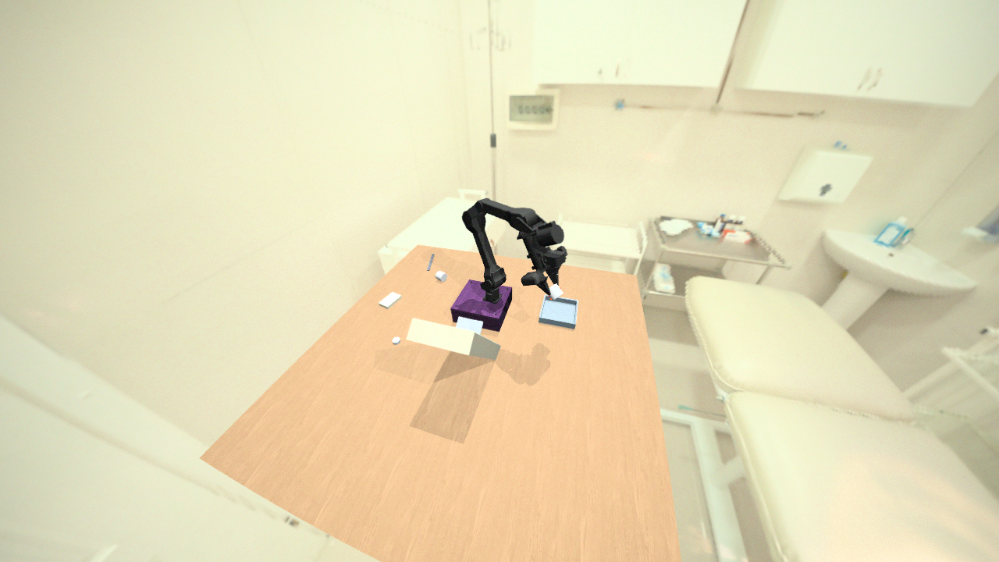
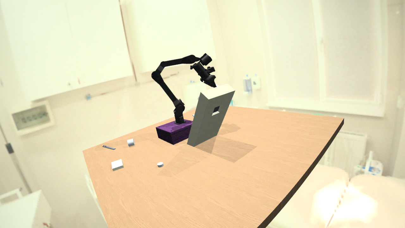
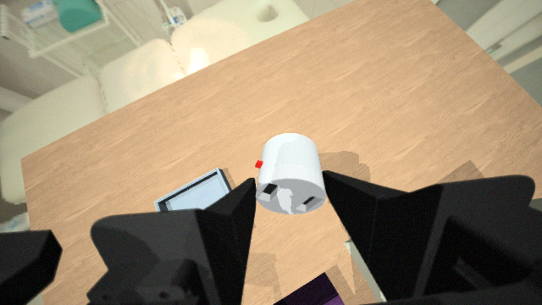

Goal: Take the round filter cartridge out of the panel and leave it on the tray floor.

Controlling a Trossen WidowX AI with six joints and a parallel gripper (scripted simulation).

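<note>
Right now the blue tray is 170 mm behind my gripper tip and 250 mm below it. Round my gripper tip: grey flap 180 mm ahead, 240 mm to the right, 120 mm below; then grey service panel 230 mm ahead, 230 mm to the right, 110 mm below; then white round filter cartridge right at my gripper tip.
</note>
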